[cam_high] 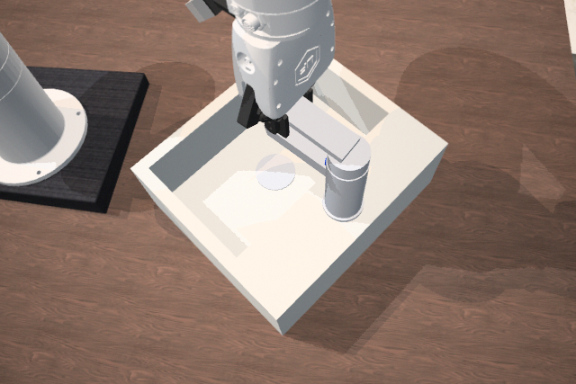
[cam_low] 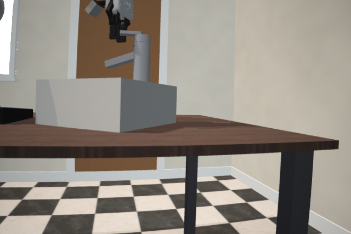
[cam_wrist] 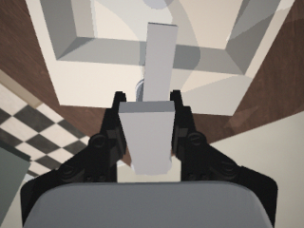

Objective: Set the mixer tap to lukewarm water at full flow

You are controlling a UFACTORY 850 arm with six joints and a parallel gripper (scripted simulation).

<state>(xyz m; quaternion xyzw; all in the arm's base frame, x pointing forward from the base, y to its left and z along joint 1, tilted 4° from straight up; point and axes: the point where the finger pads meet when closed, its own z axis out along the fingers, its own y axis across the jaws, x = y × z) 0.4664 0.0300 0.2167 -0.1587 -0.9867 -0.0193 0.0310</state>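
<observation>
The grey mixer tap lies 5 cm ahead of my hand, 2 cm to the right of it and 5 cm below it. From my hand the other things lie so: white basin: 3 cm behind, 2 cm to the left, 24 cm below; flat lever: 3 cm ahead, 1 cm to the right.
</observation>
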